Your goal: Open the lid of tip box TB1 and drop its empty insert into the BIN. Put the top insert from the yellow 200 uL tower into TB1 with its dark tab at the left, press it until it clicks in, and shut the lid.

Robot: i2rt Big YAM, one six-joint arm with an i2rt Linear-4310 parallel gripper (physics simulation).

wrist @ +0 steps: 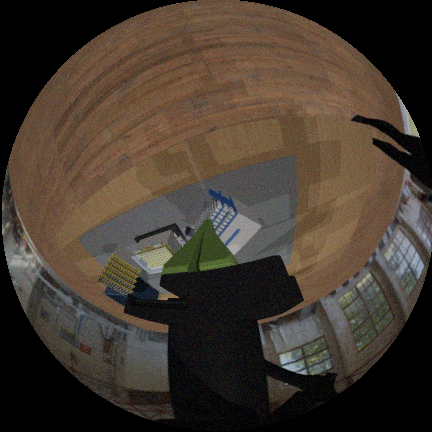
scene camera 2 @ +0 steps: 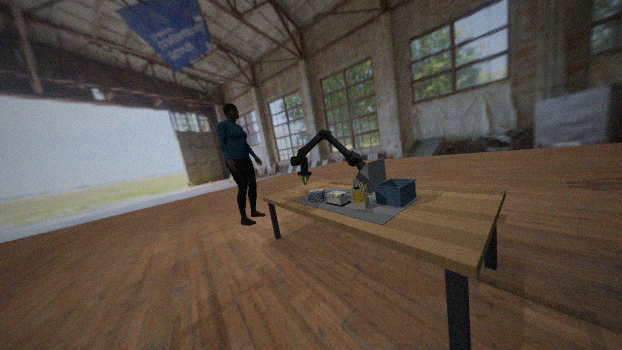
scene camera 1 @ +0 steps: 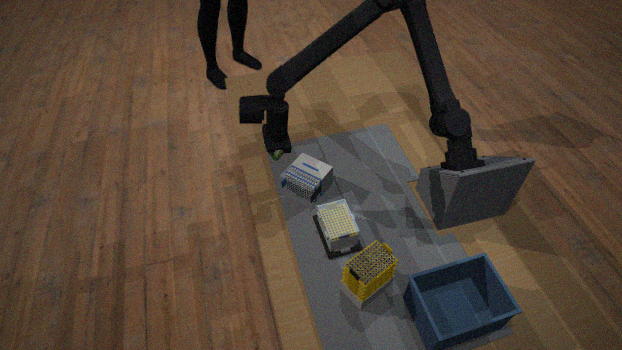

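My gripper (scene camera 1: 276, 156) (scene camera 2: 305, 182) (wrist: 208, 223) is shut and empty, its green fingertips together, above the mat's far left corner. A pale box with a yellow grid on top (scene camera 1: 338, 220) (scene camera 2: 338, 196) (wrist: 155, 258), apparently TB1, sits upright on a dark base (scene camera 1: 322, 240) (wrist: 160, 231). I cannot tell its lid's state for certain, and no label is readable. The yellow 200 uL tower (scene camera 1: 372, 265) (scene camera 2: 360, 192) (wrist: 120, 275) is a stack of inserts on a pale foot, with a dark tab (scene camera 1: 354, 273) on top. The blue BIN (scene camera 1: 422, 317) (scene camera 2: 402, 194) (wrist: 145, 290) stands beside it, its visible inside empty.
A white block with blue stripes and rows of small white ends (scene camera 1: 321, 168) (scene camera 2: 316, 195) (wrist: 245, 232) stands between TB1 and my gripper, turned at an angle. A large grey slanted housing (scene camera 1: 480, 195) (scene camera 2: 375, 172) stands by the arm's base. A person (scene camera 2: 234, 140) stands beyond the table.
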